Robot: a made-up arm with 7 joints. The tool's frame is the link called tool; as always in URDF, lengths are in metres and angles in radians. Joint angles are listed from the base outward.
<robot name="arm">
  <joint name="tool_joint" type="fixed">
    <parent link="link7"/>
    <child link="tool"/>
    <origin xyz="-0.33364 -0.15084 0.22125" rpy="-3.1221 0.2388 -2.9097"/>
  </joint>
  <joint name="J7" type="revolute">
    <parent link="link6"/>
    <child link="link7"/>
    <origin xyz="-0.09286 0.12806 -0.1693" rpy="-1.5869 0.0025 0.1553"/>
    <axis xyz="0 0 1"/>
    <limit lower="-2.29" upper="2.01"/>
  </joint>
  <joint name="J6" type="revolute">
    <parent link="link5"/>
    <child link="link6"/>
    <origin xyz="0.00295 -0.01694 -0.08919" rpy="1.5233 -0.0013 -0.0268"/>
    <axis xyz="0 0 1"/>
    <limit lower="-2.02" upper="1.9"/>
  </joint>
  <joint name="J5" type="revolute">
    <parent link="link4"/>
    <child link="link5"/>
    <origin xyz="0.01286 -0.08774 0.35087" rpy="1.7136 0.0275 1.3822"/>
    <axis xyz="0 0 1"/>
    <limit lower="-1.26" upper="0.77"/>
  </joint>
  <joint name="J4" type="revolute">
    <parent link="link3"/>
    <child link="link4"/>
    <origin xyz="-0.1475 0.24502 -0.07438" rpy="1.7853 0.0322 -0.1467"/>
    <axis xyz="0 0 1"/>
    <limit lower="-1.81" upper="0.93"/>
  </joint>
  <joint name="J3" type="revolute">
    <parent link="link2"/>
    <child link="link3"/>
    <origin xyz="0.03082 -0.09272 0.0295" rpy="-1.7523 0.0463 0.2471"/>
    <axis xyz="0 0 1"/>
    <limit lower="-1.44" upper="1"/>
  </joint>
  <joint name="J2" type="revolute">
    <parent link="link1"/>
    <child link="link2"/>
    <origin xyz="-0.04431 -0.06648 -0.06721" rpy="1.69 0 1.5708"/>
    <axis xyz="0 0 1"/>
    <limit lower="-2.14" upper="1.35"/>
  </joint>
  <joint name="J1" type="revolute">
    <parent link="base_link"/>
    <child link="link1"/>
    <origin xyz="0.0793 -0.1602 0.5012" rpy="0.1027 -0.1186 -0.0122"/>
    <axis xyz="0 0 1"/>
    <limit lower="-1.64" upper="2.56"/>
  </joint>
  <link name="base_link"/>
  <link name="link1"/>
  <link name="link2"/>
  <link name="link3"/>
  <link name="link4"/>
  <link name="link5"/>
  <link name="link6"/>
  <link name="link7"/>
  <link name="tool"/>
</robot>
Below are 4 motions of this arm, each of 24 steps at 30 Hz.
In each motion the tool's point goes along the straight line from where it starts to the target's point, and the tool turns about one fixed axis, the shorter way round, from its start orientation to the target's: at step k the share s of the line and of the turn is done. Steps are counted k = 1, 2, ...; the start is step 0. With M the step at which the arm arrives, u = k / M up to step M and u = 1 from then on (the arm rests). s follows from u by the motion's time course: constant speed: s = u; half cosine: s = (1 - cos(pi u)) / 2; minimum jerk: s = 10 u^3 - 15 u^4 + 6 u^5.
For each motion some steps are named. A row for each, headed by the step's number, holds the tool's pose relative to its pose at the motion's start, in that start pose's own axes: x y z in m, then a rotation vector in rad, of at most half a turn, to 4 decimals.
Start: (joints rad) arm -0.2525 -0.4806 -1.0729 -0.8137 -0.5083 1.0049 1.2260
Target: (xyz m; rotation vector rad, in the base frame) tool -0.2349 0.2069 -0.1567 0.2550 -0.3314 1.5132
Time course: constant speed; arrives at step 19
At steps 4, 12, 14, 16, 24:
4: 0.0794 -0.1021 0.0580 -0.1474 -0.1017 -0.1236
12: 0.2383 -0.3063 0.1741 -0.4421 -0.3052 -0.3709
14: 0.2781 -0.3574 0.2031 -0.5158 -0.3561 -0.4327
16: 0.3178 -0.4084 0.2321 -0.5894 -0.4070 -0.4945
24: 0.3774 -0.4850 0.2756 -0.7000 -0.4833 -0.5872

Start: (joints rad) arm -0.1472 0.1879 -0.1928 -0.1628 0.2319 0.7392 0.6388
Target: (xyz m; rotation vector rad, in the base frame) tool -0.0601 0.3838 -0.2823 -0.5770 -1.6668 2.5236
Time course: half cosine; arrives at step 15
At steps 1, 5, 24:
1: -0.0028 -0.0032 -0.0036 -0.0022 0.0070 -0.0015
5: -0.0635 -0.0724 -0.0814 -0.0509 0.1596 -0.0345
24: -0.2539 -0.2896 -0.3256 -0.2036 0.6384 -0.1378

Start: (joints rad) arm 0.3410 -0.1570 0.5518 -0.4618 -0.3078 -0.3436 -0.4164
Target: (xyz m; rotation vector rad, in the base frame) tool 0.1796 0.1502 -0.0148 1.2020 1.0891 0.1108
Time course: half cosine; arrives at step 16
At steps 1, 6, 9, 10, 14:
1: -0.0037 0.0011 -0.0002 0.0041 0.0052 0.0032
6: -0.1190 0.0364 -0.0075 0.1322 0.1664 0.1017
9: -0.2305 0.0705 -0.0145 0.2559 0.3221 0.1970
10: -0.2666 0.0815 -0.0168 0.2960 0.3727 0.2279
14: -0.3710 0.1134 -0.0234 0.4119 0.5186 0.3171

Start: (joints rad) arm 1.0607 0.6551 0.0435 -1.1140 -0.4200 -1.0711 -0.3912
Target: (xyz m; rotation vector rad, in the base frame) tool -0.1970 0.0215 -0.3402 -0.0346 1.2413 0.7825
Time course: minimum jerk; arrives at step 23
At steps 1, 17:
1: 0.0001 -0.0002 0.0001 -0.0007 -0.0001 0.0000
17: 0.1074 -0.2694 0.1000 -0.7879 -0.1720 -0.0061

